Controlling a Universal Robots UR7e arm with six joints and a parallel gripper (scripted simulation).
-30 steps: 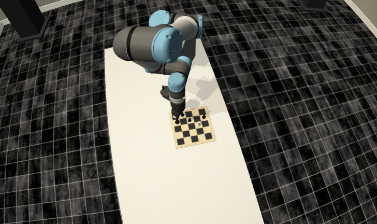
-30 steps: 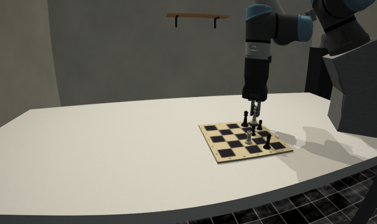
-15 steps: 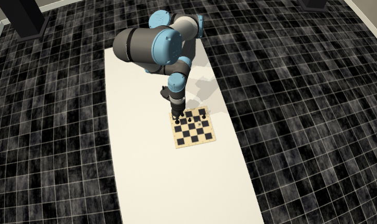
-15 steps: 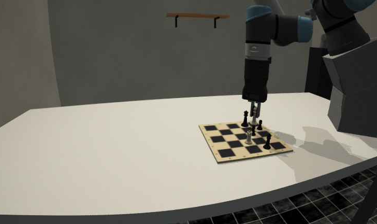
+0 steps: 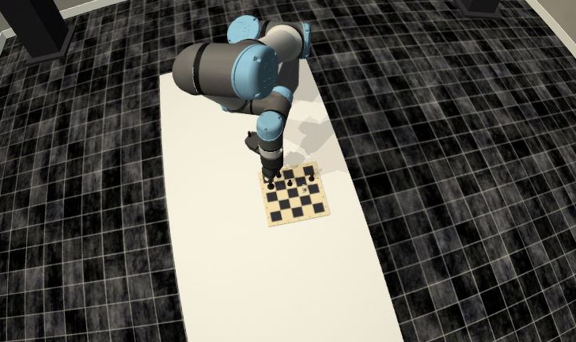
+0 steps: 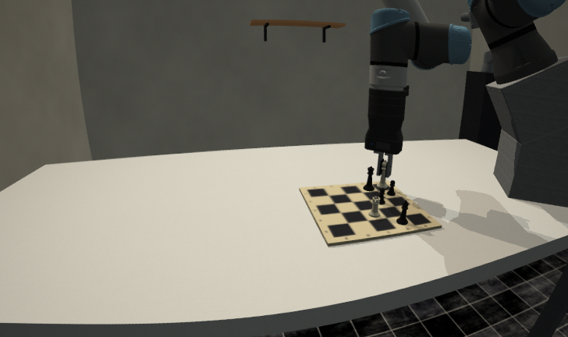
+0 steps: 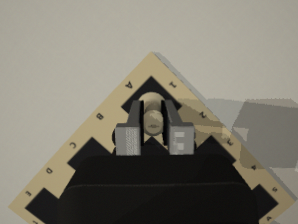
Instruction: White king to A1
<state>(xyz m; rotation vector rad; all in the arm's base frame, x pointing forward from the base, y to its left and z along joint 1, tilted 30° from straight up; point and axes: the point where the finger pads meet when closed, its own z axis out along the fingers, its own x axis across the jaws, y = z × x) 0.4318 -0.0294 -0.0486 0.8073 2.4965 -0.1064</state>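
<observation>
My gripper is now 1 cm above the white king. Round my hand: chessboard: 8 cm to the left, 7 cm ahead, 5 cm below.
</observation>
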